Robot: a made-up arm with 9 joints. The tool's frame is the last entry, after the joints.
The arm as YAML. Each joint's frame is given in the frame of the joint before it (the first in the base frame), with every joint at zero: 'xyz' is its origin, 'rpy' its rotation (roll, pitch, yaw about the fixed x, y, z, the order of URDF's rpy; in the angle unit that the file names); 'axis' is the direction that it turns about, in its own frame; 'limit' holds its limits. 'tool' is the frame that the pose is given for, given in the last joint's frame.
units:
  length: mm
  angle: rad
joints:
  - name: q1
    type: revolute
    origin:
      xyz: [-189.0, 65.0, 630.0]
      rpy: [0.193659, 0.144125, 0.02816]
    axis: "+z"
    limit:
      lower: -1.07
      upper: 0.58
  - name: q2
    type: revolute
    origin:
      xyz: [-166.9, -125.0, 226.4]
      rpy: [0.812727, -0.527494, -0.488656]
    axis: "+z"
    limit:
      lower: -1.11
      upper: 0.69
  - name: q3
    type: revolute
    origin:
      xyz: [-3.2, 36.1, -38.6]
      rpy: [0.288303, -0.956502, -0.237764]
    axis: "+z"
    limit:
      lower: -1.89
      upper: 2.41
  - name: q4
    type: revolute
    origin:
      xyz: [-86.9, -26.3, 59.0]
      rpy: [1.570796, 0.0, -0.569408]
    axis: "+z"
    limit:
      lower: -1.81
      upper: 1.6
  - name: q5
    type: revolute
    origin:
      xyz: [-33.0, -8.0, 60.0]
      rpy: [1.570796, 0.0, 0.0]
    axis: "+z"
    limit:
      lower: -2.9
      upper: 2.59
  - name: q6
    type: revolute
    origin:
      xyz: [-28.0, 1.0, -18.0]
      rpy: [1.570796, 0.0, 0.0]
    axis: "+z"
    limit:
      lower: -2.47
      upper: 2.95
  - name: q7
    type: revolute
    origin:
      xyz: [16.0, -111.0, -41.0]
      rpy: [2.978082, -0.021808, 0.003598]
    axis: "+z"
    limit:
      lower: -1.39
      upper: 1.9
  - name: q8
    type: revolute
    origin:
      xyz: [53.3, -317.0, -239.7]
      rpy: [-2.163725, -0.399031, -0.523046]
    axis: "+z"
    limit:
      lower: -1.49
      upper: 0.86
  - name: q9
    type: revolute
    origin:
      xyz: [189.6, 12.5, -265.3]
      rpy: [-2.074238, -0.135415, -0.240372]
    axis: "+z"
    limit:
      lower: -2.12
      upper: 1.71
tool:
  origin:
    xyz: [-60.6, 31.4, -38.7]
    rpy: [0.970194, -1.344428, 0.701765]
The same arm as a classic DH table. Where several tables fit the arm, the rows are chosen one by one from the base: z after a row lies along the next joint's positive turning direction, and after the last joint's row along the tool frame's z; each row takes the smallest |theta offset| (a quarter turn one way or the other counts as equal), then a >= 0, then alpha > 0; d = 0 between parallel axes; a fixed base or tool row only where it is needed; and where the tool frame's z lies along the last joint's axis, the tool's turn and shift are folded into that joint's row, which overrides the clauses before.
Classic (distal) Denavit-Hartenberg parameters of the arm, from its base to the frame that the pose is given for. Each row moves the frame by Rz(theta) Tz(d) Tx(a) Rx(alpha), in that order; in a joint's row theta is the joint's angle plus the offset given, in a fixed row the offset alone. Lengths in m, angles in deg.
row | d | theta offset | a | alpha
base (fixed) | 1.3109 | 37.83 | -0.1094 | 13.80
q1 | -0.6288 | 89.50 | -0.0011 | -53.55
q2 | 0.2211 | -44.94 | 0.0362 | -56.45
q3 | 0.0580 | 46.04 | 0.0590 | -90.00
q4 | 0.1290 | 0.00 | 0.0330 | -90.00
q5 | -0.0100 | 0.00 | 0.0280 | -90.00
q6 | 0.6317 | 7.74 | -0.0009 | -170.55
q7 | 0.3303 | -37.01 | -0.2607 | 120.99
q8 | -0.4463 | -44.98 | -0.1764 | 118.56
q9 | 0.0465 | -2.36 | 0.0567 | -82.71
tool (fixed) | -0.0384 | -100.76 | 0.0000 | 0.00
Joint limits (deg, base to tool): -61.31..33.23 -63.60..39.53 -108.29..138.08 -103.71..91.67 -166.16..148.40 -141.52..169.02 -79.64..108.86 -85.37..49.27 -121.47..97.98

